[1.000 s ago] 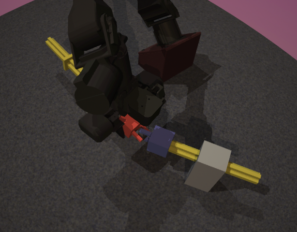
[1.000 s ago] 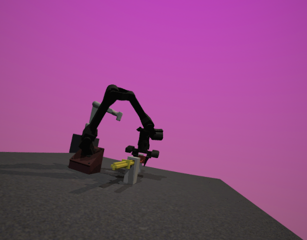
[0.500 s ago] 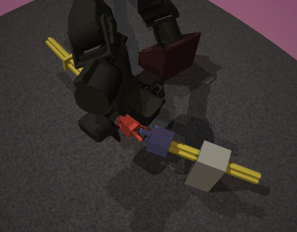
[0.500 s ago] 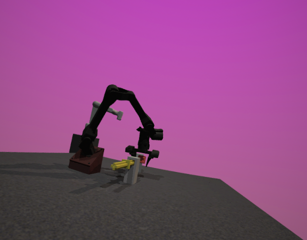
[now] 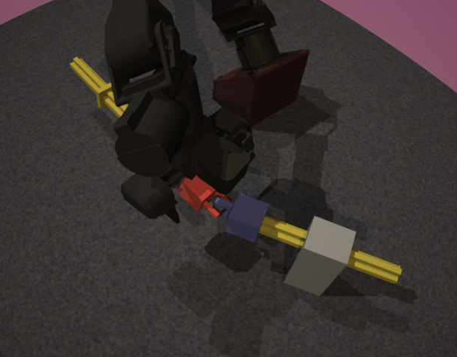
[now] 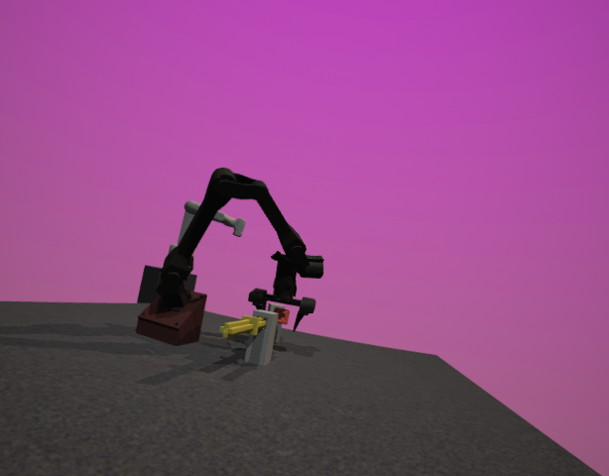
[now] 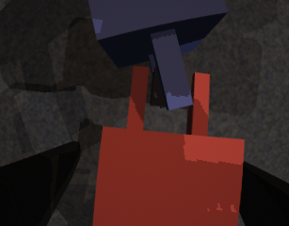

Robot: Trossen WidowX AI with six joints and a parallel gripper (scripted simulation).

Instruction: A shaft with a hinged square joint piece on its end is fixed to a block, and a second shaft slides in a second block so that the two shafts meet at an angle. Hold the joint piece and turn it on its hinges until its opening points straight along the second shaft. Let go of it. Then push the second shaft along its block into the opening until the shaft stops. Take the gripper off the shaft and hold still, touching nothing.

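The red joint piece is 10 mm to the left of my gripper tip and 40 mm above it.
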